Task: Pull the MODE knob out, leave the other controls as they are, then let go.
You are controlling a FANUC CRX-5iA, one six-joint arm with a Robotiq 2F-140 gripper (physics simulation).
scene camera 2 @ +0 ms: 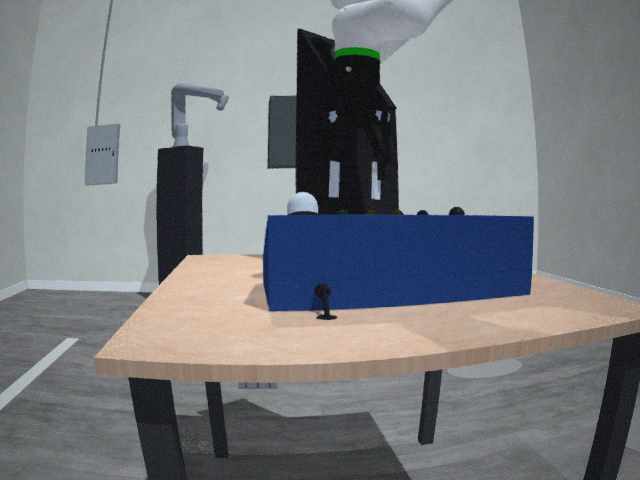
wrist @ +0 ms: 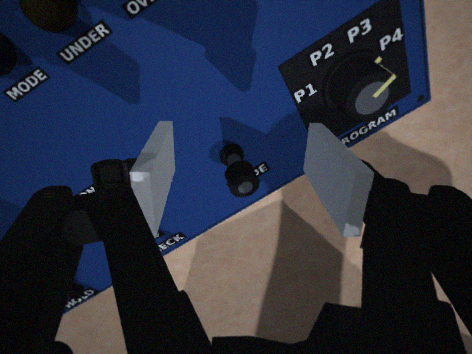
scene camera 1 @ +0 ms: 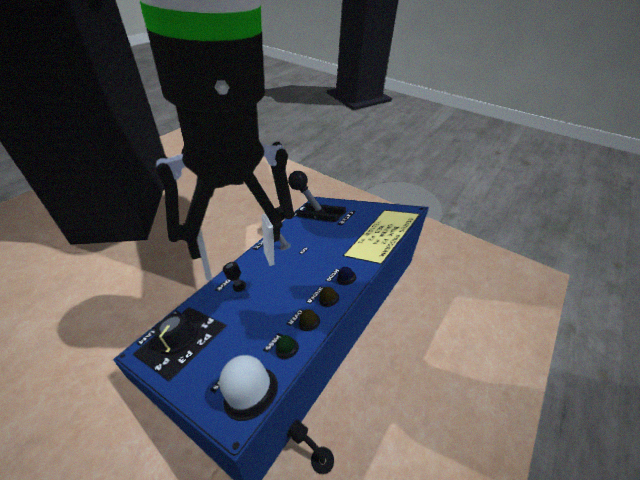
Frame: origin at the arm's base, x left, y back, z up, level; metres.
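Where they show: gripper, fingertip midpoint: (scene camera 2: 354, 198) (wrist: 240, 146) (scene camera 1: 239, 265).
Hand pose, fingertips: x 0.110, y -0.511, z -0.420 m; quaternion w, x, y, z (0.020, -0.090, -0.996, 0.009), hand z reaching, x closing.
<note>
After its pixels a point has its place.
The MODE knob (scene camera 1: 232, 271) {x 0.109, y -0.471, z -0.472 m} (wrist: 242, 177) {x 0.110, y -0.468, z -0.468 m} is a small black knob on a short stem, near the long edge of the blue control box (scene camera 1: 191, 403) {x -0.006, y -0.632, z -0.478 m} (scene camera 2: 398, 258) {x 0.211, y -0.641, z -0.518 m} (wrist: 165, 90) {x 0.155, y -0.541, z -0.486 m}. It does not show in scene camera 2. My gripper (scene camera 1: 239, 271) {x 0.110, y -0.511, z -0.420 m} (scene camera 2: 355, 196) {x 0.110, y -0.511, z -0.420 m} (wrist: 240, 146) {x 0.110, y -0.511, z -0.420 m} points down at the box, its fingers partly closed but still well apart. The knob stands between the two pale finger pads, with a gap on each side in the wrist view. Nothing is gripped.
The CHECK toggle (scene camera 1: 284, 242) {x 0.224, y -0.426, z -0.502 m} stands close behind one finger. The PROGRAM dial (scene camera 1: 169, 325) {x -0.001, y -0.511, z -0.482 m} (wrist: 372, 97) {x 0.000, y -0.509, z -0.483 m} is on the other side. A ball-topped lever (scene camera 1: 298, 180) {x 0.305, y -0.337, z -0.444 m}, a white dome (scene camera 1: 244, 382) {x 0.050, y -0.672, z -0.413 m} (scene camera 2: 302, 203) {x 0.059, y -0.681, z -0.428 m}, coloured buttons and a side crank (scene camera 1: 321, 458) {x 0.111, y -0.739, z -0.585 m} (scene camera 2: 326, 304) {x 0.112, y -0.736, z -0.579 m} are also on the box.
</note>
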